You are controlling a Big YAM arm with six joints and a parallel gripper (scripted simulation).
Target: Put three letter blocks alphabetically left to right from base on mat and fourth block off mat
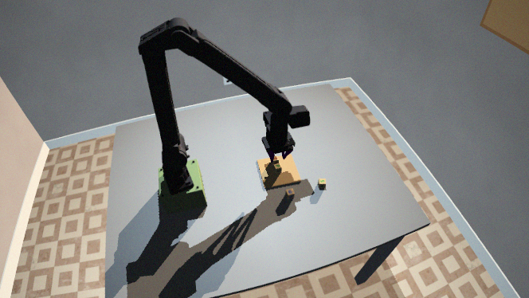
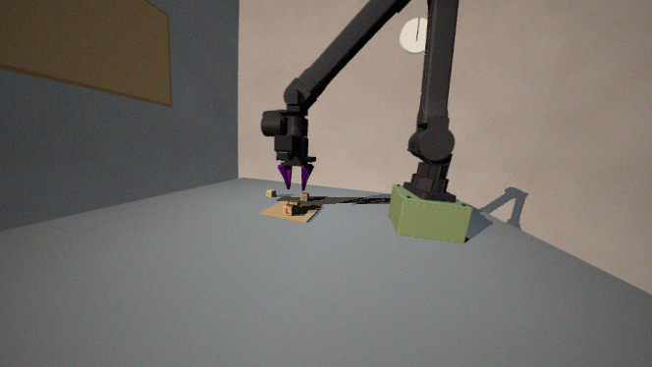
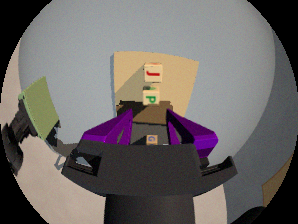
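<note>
Now: hand 6 cm above the block. Round my hand: tan mat: 7 cm below, 1 cm ahead.
</note>
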